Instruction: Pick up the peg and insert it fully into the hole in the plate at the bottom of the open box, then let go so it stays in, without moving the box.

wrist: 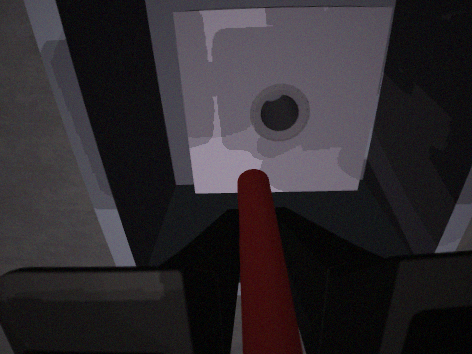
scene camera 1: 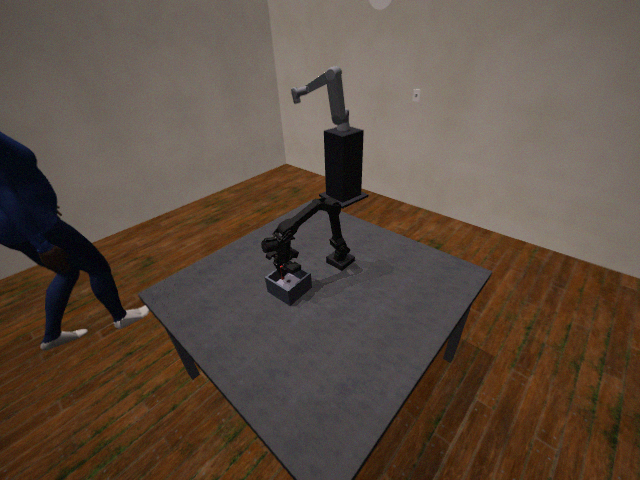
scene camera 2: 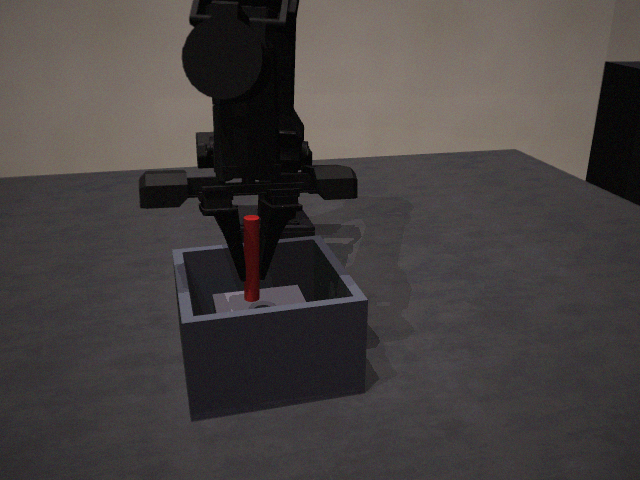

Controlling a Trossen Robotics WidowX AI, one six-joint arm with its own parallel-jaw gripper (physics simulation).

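Where they show: gripper, fingertip midpoint: point(wrist: 256, 219) point(scene camera 1: 282, 276) point(scene camera 2: 252, 279); arm's base at its link origin: point(scene camera 1: 340, 258).
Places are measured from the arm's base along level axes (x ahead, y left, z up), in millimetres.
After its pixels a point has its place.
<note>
The red cylindrical peg point(scene camera 1: 281, 273) {x 361, y -22, z 88 mm} point(scene camera 2: 251, 248) {x 362, y -22, z 102 mm} point(wrist: 260, 250) {x 349, y -25, z 96 mm} stands upright between the fingers, its lower end in view above the pale plate point(scene camera 1: 284, 284) {x 360, y -9, z 24 mm} point(scene camera 2: 289, 294) {x 300, y 12, z 24 mm} point(wrist: 340, 60) {x 302, y 6, z 24 mm}. My gripper point(scene camera 1: 283, 270) {x 359, y -23, z 70 mm} point(scene camera 2: 254, 277) {x 359, y -23, z 70 mm} point(wrist: 256, 219) {x 359, y -23, z 70 mm} is shut on the peg, fingertips inside the grey open box point(scene camera 1: 302, 288) {x 303, y 61, z 11 mm} point(scene camera 2: 273, 356) {x 411, y -5, z 20 mm} point(wrist: 112, 235) {x 383, y -83, z 64 mm}. The plate's round hole point(scene camera 2: 262, 305) {x 322, y -16, z 23 mm} point(wrist: 280, 114) lies to the right of the peg's lower end in scene camera 2, and above and right of it in the wrist view. The box's front wall hides part of the plate in scene camera 2.
The box walls rise around the fingers on all sides. The arm's base point(scene camera 1: 340, 259) {x 19, y 21, z 16 mm} stands on the grey table point(scene camera 1: 330, 361) {x 436, y 426, z -34 mm} point(scene camera 2: 491, 310) {x 244, y 250, z -34 mm} behind the box. A second grey arm point(scene camera 1: 336, 95) stands on a black pedestal point(scene camera 1: 343, 165). A person in blue point(scene camera 1: 25, 206) is beside the table.
</note>
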